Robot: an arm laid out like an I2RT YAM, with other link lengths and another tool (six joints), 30 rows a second.
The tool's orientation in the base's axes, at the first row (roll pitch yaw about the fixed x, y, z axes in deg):
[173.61 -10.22 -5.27]
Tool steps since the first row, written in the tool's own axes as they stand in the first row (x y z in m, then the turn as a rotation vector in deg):
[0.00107 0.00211 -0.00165 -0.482 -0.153 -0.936]
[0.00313 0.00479 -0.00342 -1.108 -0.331 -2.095]
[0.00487 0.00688 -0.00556 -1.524 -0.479 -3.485]
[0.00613 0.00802 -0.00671 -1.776 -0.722 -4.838]
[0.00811 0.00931 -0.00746 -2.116 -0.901 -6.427]
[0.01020 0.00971 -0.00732 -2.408 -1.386 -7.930]
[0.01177 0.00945 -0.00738 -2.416 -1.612 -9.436]
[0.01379 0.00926 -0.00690 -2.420 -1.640 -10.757]
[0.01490 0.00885 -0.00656 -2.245 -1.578 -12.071]
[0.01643 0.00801 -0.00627 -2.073 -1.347 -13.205]
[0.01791 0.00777 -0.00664 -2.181 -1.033 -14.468]
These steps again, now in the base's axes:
[0.00054 -0.00197 0.00203 -0.610 0.314 0.813]
[0.00197 -0.00458 0.00442 -1.396 0.693 1.816]
[0.00309 -0.00653 0.00706 -2.017 1.054 3.086]
[0.00401 -0.00762 0.00853 -2.460 1.488 4.337]
[0.00568 -0.00898 0.00975 -3.036 1.898 5.812]
[0.00771 -0.00958 0.01003 -3.517 2.594 7.177]
[0.00927 -0.00946 0.01034 -3.749 3.009 8.623]
[0.01135 -0.00952 0.01021 -3.968 3.205 9.912]
[0.01254 -0.00926 0.01003 -4.021 3.295 11.235]
[0.01418 -0.00860 0.00992 -4.066 3.195 12.399]
[0.01559 -0.00845 0.01052 -4.415 3.055 13.650]

